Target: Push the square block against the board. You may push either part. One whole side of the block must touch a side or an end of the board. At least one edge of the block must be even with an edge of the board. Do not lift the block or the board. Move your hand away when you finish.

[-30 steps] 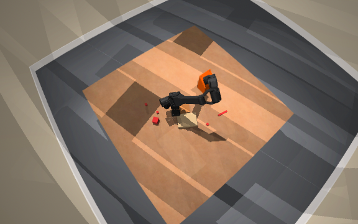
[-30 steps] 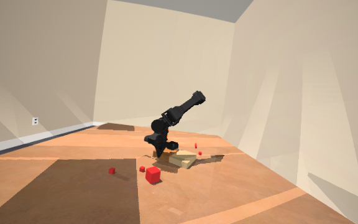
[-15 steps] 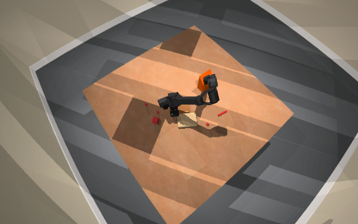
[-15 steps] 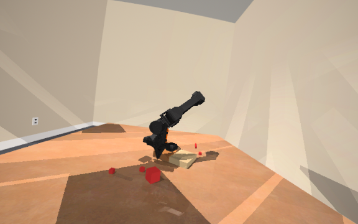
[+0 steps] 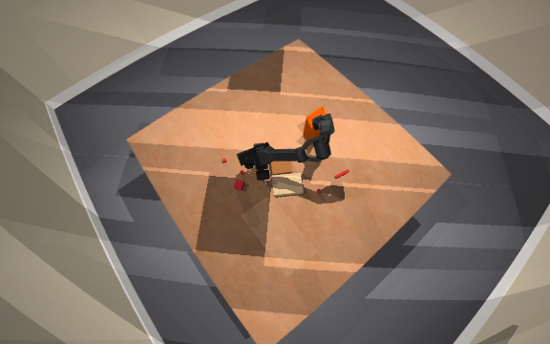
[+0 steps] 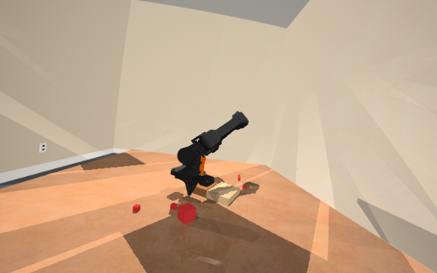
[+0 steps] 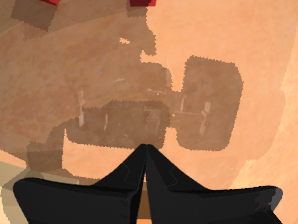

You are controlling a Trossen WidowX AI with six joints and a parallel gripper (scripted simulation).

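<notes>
Now: gripper tip 9 cm past the brown square block, 4 cm to the right of it and 1 cm below it. Round my gripper tip: red stick: 33 cm behind, 25 cm to the left; cream board: 15 cm to the left, 6 cm behind, 1 cm above.
</notes>
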